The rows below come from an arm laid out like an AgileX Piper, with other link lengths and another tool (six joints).
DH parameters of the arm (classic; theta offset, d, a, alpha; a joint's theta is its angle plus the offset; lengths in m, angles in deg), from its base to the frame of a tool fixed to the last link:
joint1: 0 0.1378 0 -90
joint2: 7.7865 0 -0.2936 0
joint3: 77.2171 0 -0.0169 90
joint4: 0 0.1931 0 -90
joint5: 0 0 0 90
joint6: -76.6 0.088 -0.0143 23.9
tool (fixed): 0 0.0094 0 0
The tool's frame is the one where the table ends.
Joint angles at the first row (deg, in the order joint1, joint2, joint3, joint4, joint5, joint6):
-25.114, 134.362, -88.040, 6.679, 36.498, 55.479
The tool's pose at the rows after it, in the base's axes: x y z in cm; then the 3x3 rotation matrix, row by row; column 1 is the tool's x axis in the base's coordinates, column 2 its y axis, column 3 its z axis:
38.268, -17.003, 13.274; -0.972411, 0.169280, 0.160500; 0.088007, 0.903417, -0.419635; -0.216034, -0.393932, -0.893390
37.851, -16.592, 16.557; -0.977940, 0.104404, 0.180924; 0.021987, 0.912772, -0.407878; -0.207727, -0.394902, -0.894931
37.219, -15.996, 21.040; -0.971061, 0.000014, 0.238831; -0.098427, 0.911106, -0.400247; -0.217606, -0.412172, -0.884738
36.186, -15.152, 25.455; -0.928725, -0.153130, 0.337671; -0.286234, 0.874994, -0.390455; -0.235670, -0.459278, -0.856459
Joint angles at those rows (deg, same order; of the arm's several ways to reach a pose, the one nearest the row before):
-25.115, 131.402, -88.352, 6.679, 40.425, 51.995
-25.114, 127.279, -90.256, 6.679, 47.210, 48.687
-25.114, 122.089, -93.549, 6.679, 55.263, 42.547
-25.114, 116.837, -96.469, 6.679, 61.753, 32.372

